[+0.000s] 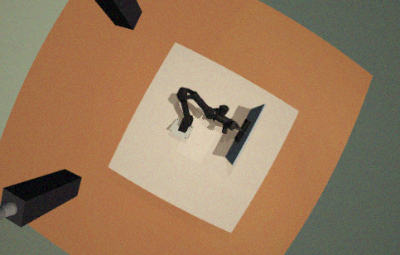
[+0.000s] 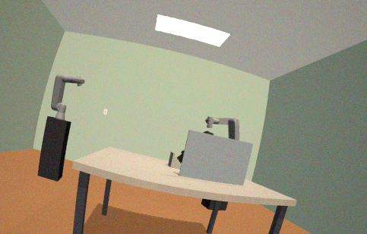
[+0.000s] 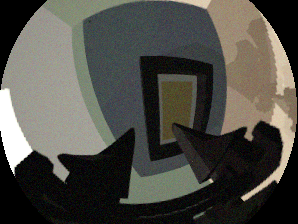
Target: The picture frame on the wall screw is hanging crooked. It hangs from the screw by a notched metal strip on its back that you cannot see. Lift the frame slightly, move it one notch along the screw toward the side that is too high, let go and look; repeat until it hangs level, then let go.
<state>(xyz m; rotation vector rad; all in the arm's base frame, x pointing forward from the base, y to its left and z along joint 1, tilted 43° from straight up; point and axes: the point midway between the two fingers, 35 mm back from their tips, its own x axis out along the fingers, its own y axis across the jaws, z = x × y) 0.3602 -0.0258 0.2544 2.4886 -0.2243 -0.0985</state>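
My gripper tip is 30 mm short of the picture frame and 50 mm above it. Also, from my gripper tip: blue-grey wall panel 40 mm ahead, 20 mm to the right, 70 mm below.
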